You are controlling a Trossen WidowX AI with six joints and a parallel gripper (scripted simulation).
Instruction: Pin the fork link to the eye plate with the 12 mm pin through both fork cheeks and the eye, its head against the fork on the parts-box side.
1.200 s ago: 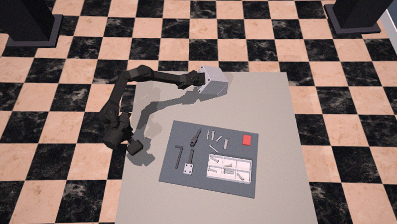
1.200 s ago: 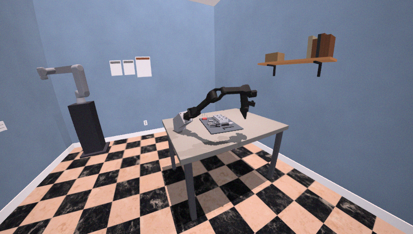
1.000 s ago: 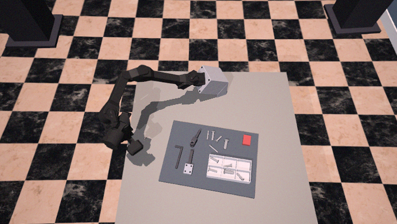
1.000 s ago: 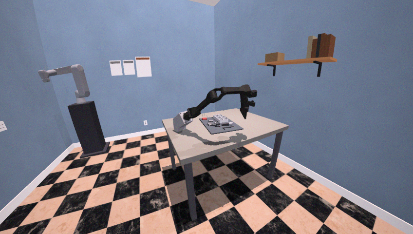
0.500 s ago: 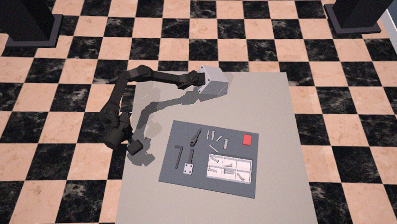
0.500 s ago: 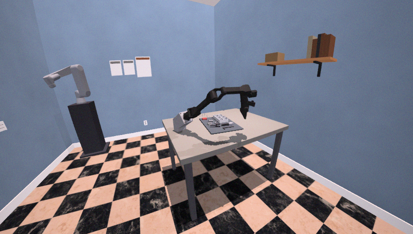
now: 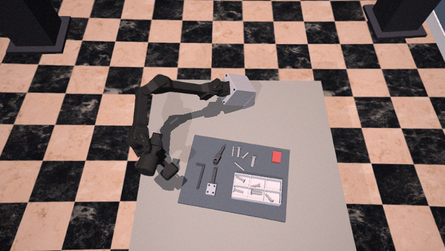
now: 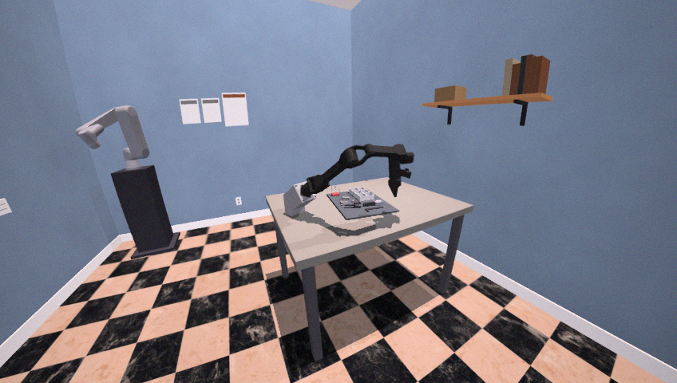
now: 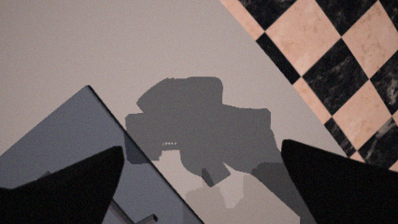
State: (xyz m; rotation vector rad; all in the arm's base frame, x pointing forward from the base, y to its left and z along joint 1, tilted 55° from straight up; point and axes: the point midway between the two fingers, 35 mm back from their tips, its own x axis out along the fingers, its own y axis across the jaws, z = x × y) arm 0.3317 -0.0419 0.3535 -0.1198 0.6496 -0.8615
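Right now the dark fork link is 25 cm to the left of my hand, 15 cm below it and 9 cm behind it. Round my hand: dark l-shaped bar: 17 cm below, 16 cm to the left, 3 cm behind; then white base block: 21 cm to the left, 15 cm below, 7 cm ahead; then eye plate: 23 cm to the left, 16 cm below, 1 cm behind.
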